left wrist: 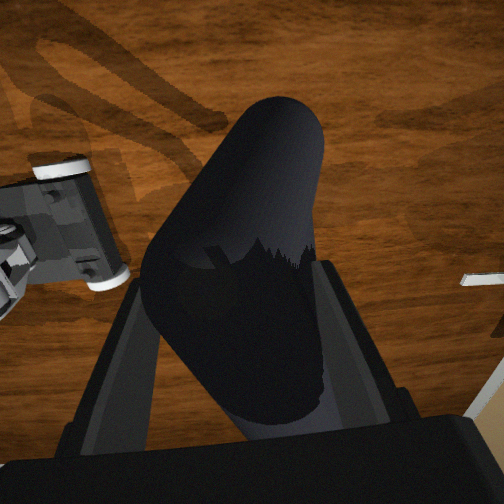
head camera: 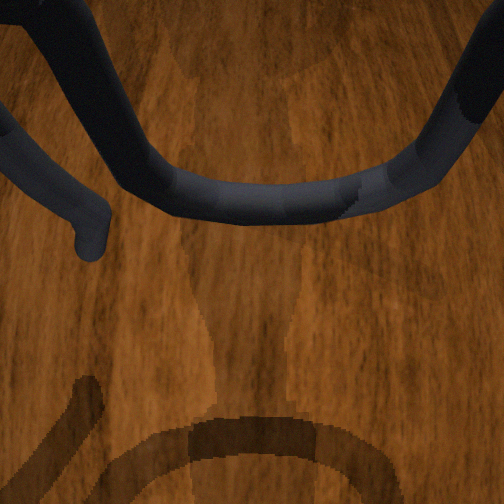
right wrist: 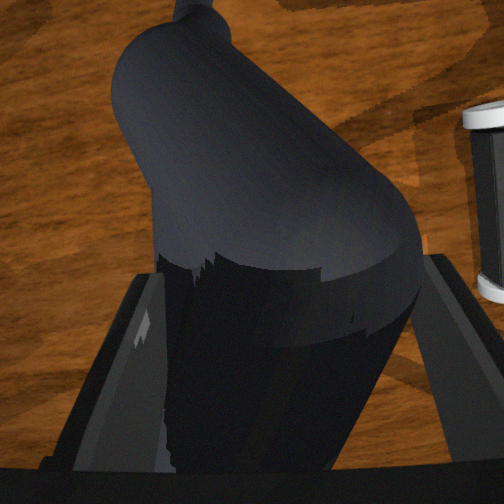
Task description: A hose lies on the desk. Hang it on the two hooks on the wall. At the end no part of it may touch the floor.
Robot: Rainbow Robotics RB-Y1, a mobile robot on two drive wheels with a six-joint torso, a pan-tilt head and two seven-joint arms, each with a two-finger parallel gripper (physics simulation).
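The dark grey hose (head camera: 260,202) hangs in a sagging curve across the head view, above the wooden floor. One loose end (head camera: 90,235) dangles at the left. Neither gripper shows in the head view. In the left wrist view my left gripper (left wrist: 235,320) is shut on the hose (left wrist: 250,240), which fills the gap between the fingers. In the right wrist view my right gripper (right wrist: 290,360) is shut on the hose (right wrist: 260,200), which rises up and to the left. The wall hooks are not in view.
Brown wooden floor with the hose's shadow (head camera: 250,440) fills the head view. My wheeled base shows in the left wrist view (left wrist: 65,225) and the right wrist view (right wrist: 487,200). A white desk foot (left wrist: 482,279) shows at the right.
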